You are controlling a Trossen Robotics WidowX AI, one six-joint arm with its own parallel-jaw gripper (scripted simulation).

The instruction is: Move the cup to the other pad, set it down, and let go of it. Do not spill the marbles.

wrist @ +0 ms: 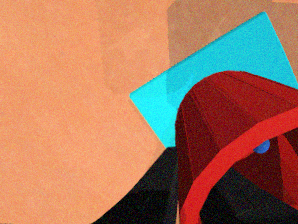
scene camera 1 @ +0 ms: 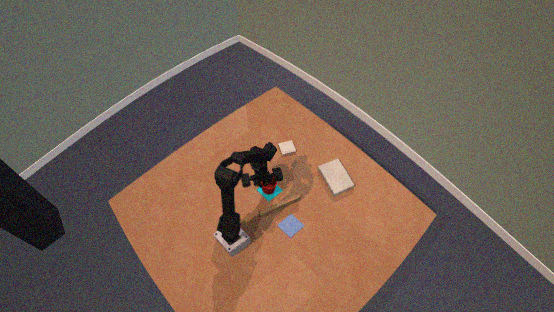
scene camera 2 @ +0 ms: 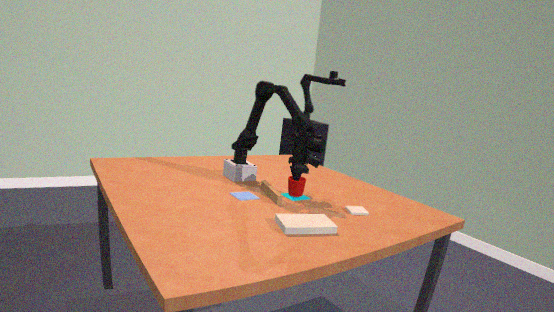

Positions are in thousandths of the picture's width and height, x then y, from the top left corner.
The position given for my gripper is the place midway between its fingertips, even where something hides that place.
In view: my gripper (wrist: 619,694) and a red cup (wrist: 760,516).
